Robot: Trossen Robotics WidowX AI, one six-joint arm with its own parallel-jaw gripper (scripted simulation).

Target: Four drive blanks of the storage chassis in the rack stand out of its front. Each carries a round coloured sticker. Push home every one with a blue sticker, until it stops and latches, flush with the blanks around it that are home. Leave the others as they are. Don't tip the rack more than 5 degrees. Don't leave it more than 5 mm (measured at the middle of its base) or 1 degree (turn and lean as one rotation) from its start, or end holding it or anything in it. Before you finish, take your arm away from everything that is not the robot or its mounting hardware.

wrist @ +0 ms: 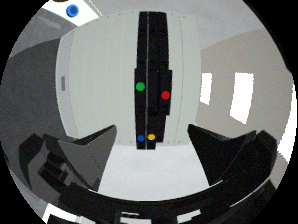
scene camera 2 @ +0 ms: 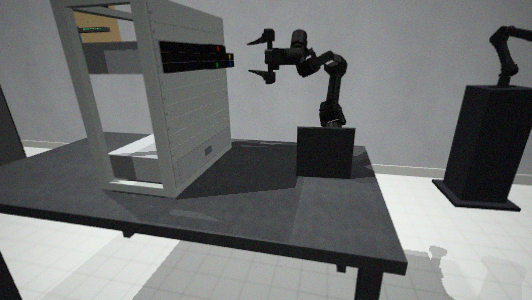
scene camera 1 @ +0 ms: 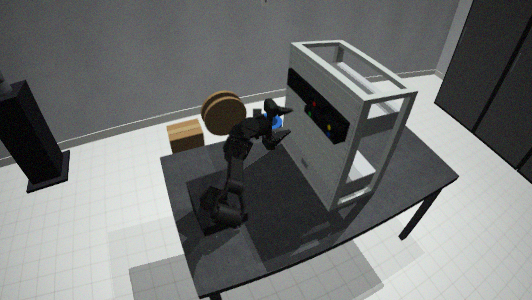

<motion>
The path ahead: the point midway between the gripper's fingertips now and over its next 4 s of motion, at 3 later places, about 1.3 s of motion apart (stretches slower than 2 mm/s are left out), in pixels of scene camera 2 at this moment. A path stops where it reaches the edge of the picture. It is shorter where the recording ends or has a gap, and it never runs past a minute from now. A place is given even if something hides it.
The gripper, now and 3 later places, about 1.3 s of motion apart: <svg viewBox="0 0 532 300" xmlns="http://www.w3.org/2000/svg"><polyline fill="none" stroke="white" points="247,57 230,55 240,58 231,64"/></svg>
</motion>
